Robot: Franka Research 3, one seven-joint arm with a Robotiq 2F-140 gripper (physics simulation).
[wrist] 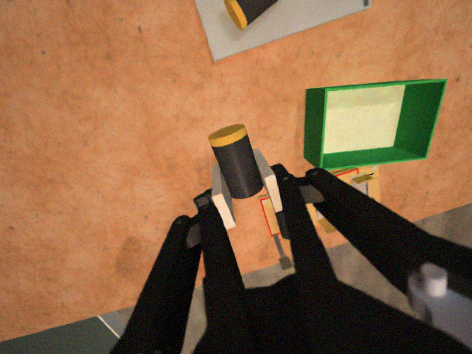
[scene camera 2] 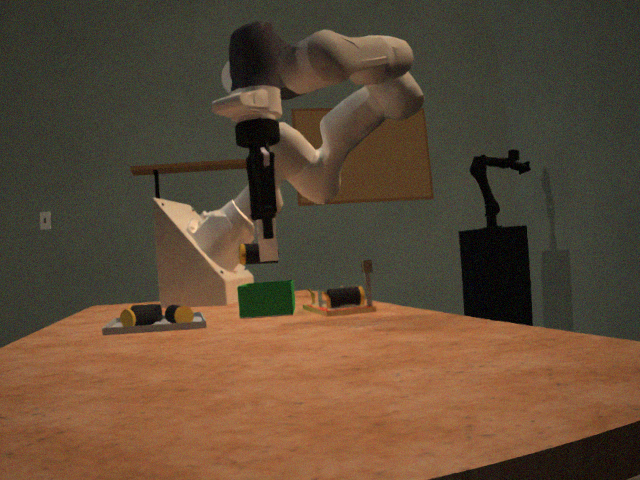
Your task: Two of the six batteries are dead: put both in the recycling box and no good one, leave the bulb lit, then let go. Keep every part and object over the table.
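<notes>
My gripper (scene camera 2: 267,250) (wrist: 240,169) is shut on a black battery with a yellow end (scene camera 2: 250,253) (wrist: 236,160), held high above the table. The green recycling box (scene camera 2: 266,299) (wrist: 314,130) is right of the battery in the wrist view; no battery shows on its pale floor. The circuit board (scene camera 2: 341,311) (wrist: 374,191) is partly hidden by my fingers in the wrist view. It bears a battery (scene camera 2: 343,296) and a post with a small brown block (scene camera 2: 367,266) (wrist: 285,263), which shows no glow. Two batteries (scene camera 2: 142,315) (scene camera 2: 179,314) lie on the grey tray (scene camera 2: 155,328) (wrist: 220,50).
The arm's pale slanted base (scene camera 2: 180,253) stands behind the table (scene camera 2: 330,392) (wrist: 100,150). A wooden bar (scene camera 2: 191,166) is raised behind the arm. A black pedestal (scene camera 2: 493,273) with a small dark arm stands beyond the table at the right.
</notes>
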